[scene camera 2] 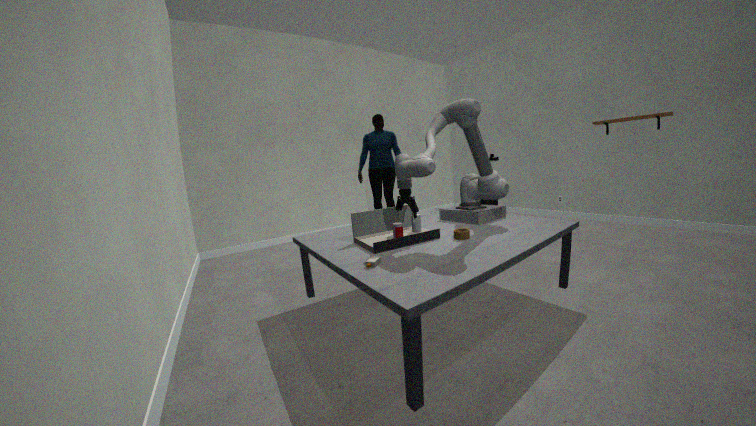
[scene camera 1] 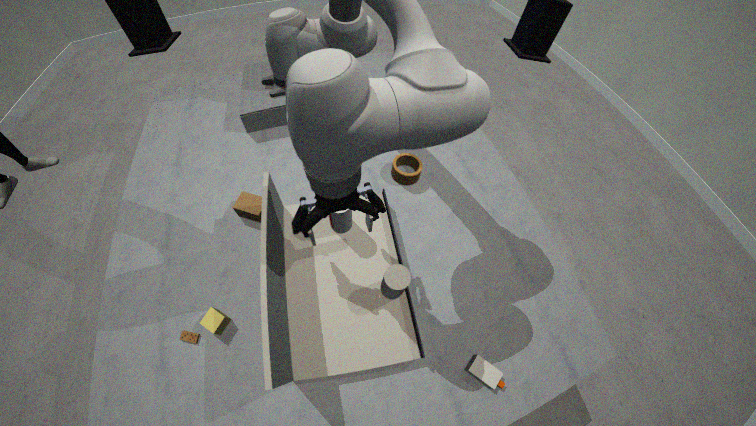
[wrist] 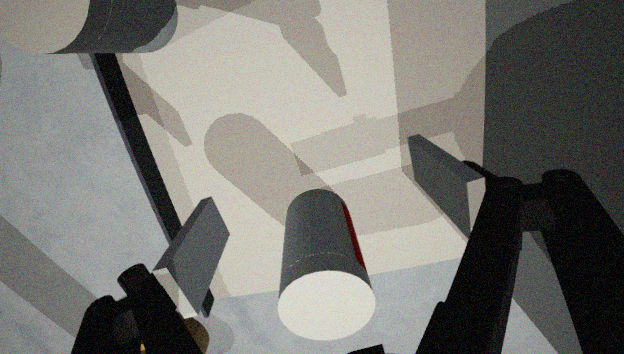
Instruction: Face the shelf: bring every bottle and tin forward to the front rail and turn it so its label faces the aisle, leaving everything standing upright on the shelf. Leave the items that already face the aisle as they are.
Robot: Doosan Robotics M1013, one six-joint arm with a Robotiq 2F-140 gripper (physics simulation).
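The low shelf has a tall back panel and a dark front rail. One upright white-topped cylinder stands at the rail, its red label towards the aisle in scene camera 2. A taller upright cylinder stands near the robot-side end, back from the rail. A red strip of its label shows on the side towards the back panel. My gripper is open, with fingers on either side of this cylinder, apart from it.
A wooden ring and a white box with an orange tip lie beyond the rail. Behind the panel are a brown box, a yellow block and a small brown brick. A person stands behind the table.
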